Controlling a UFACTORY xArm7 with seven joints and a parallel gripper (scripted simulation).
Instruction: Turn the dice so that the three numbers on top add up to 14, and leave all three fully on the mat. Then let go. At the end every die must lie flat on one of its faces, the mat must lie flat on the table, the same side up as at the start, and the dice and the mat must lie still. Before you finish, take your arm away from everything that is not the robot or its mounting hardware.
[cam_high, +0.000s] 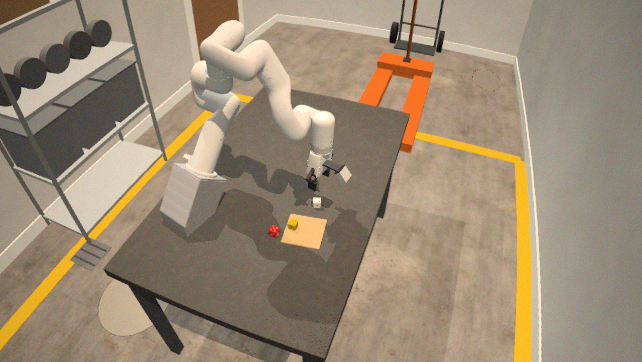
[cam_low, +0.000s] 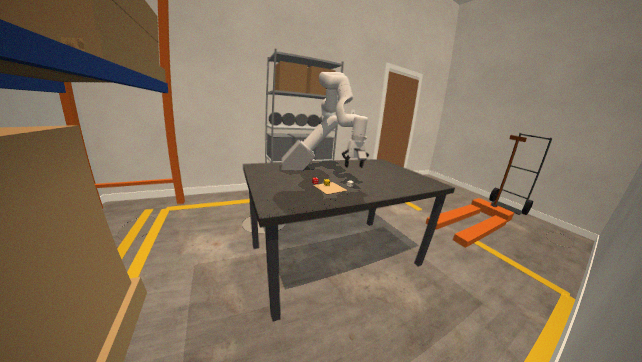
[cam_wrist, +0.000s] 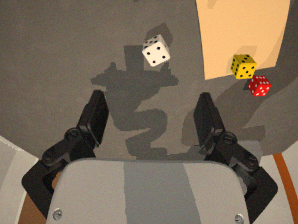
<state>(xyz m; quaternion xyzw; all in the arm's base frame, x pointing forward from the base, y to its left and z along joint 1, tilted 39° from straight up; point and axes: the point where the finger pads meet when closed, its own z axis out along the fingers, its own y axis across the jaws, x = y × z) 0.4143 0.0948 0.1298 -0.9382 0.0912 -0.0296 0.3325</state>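
The white die is 120 mm below my hand. From my hand the other things lie so: mat 140 mm to the right, 130 mm below; then red die 90 mm behind, 200 mm to the right, 120 mm below; then yellow die 40 mm behind, 150 mm to the right, 110 mm below.
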